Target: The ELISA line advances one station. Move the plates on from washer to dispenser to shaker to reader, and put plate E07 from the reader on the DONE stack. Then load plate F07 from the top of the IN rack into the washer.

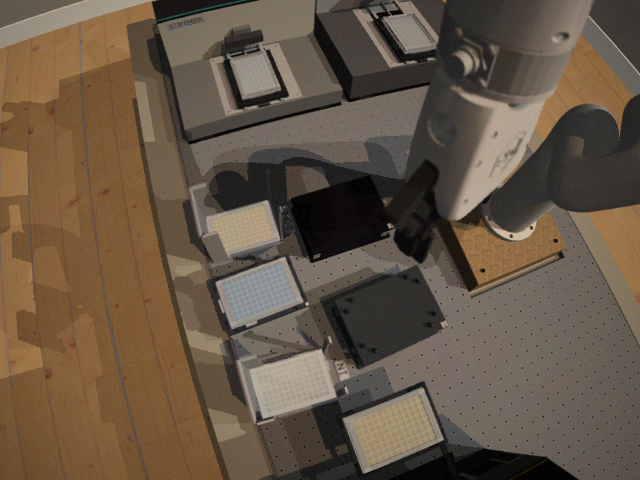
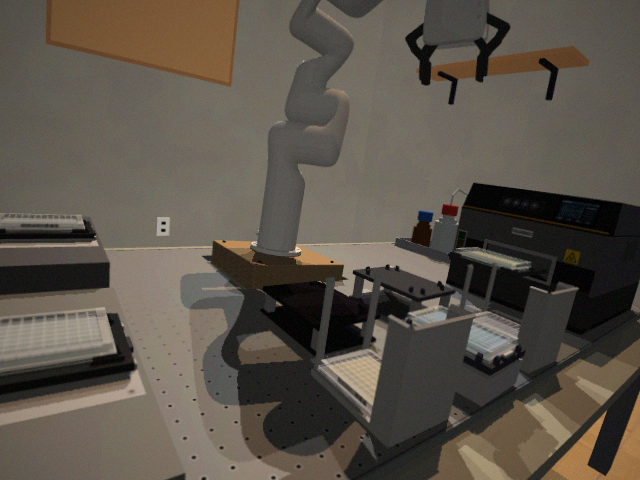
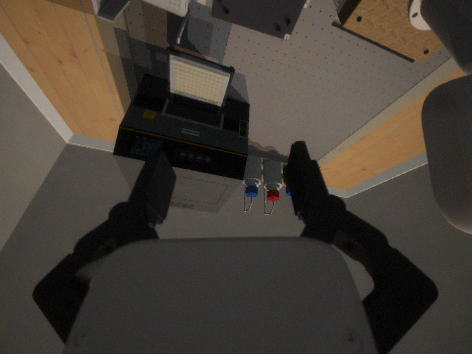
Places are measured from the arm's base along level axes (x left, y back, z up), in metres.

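Pixels of known places: gripper, fingertip midpoint: [image 1: 443, 220] [image 2: 451, 83] [image 3: 228, 159]; arm's base, link origin: [image 1: 508, 213] [image 2: 275, 250].
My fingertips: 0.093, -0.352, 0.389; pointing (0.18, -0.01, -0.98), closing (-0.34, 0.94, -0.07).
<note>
For each thing: its top centre in the pictures, then the offset to it from my fingertips, as dx, dy, dz. "*": a spot on its surface instead.
- blue plate, top centre: [image 2: 461, 325] [image 1: 258, 290] -0.108, -0.165, -0.358
- DONE rack, surface spot: [image 2: 429, 382] * -0.261, -0.224, -0.367
- whitish plate, top centre: [image 1: 292, 383] [image 2: 507, 327] +0.051, -0.164, -0.393
- black machine, top centre: [image 2: 565, 196] [image 3: 180, 192] +0.483, -0.063, -0.157
My gripper [image 1: 413, 246] [image 2: 452, 80] [image 3: 228, 159] is open and empty, high above the bench. A yellow plate [image 1: 393, 429] [image 2: 493, 258] [image 3: 200, 81] lies on the extended tray of the black machine. A blue plate [image 1: 260, 291] [image 2: 491, 333] sits on a nest between the racks. The DONE rack [image 1: 197, 209] [image 2: 429, 382] holds a yellow plate [image 1: 244, 228] [image 2: 351, 374]. The IN rack [image 1: 248, 395] [image 2: 542, 330] holds a whitish plate [image 1: 292, 383] on top. Whitish plates lie on the dispenser [image 1: 253, 74] and on the dark instrument [image 1: 410, 33] beside it. Plate codes are unreadable.
A dark stand [image 1: 387, 315] [image 2: 403, 281] and a black stand [image 1: 338, 217] stand between the racks and the wooden arm base [image 1: 509, 253] [image 2: 235, 263] [image 3: 390, 30]. The black machine [image 2: 542, 232] [image 3: 185, 135] has capped bottles [image 2: 445, 232] [image 3: 272, 177] beside it. A wall shelf [image 2: 516, 63] is behind the gripper.
</note>
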